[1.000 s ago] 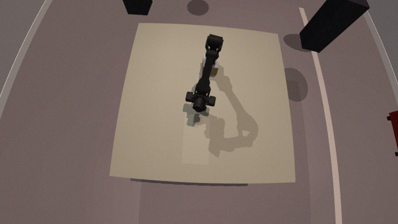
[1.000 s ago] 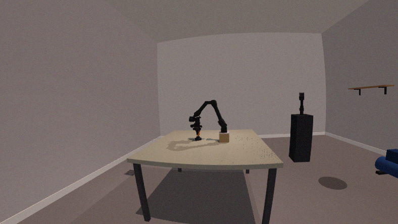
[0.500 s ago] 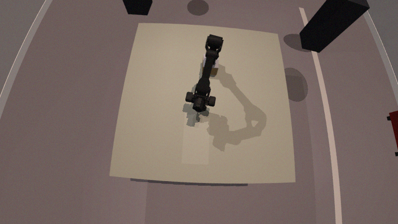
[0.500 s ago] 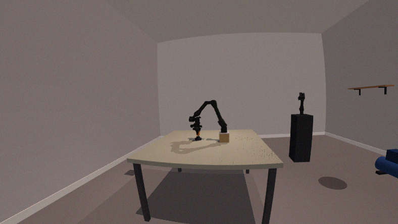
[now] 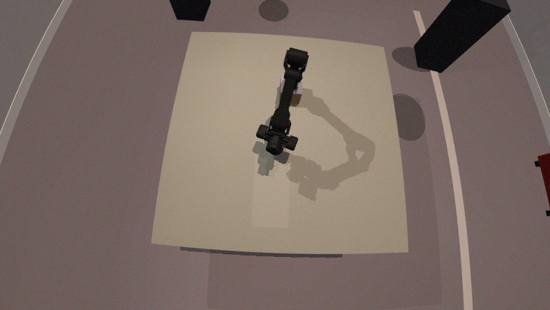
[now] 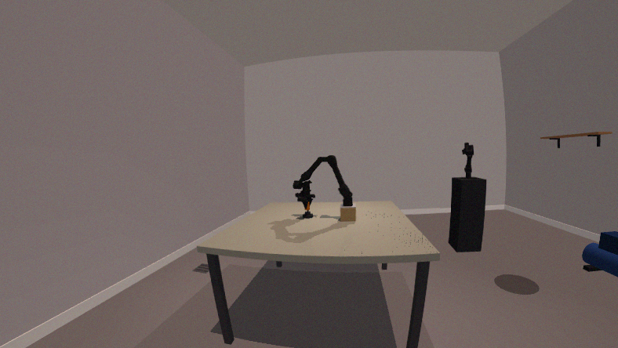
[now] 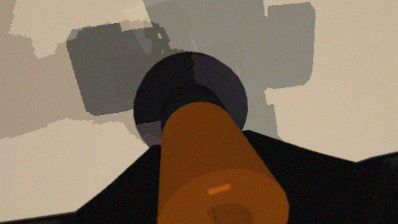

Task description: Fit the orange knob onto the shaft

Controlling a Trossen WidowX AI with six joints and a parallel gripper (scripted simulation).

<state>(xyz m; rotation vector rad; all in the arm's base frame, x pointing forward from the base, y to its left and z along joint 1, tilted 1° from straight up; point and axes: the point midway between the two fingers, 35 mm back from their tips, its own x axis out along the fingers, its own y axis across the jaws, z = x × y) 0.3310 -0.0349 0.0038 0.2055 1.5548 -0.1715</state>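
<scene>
Right now my gripper tip is 20 mm below the orange knob. The rest, counted from my gripper tip: round pedestal: 40 mm below.
</scene>
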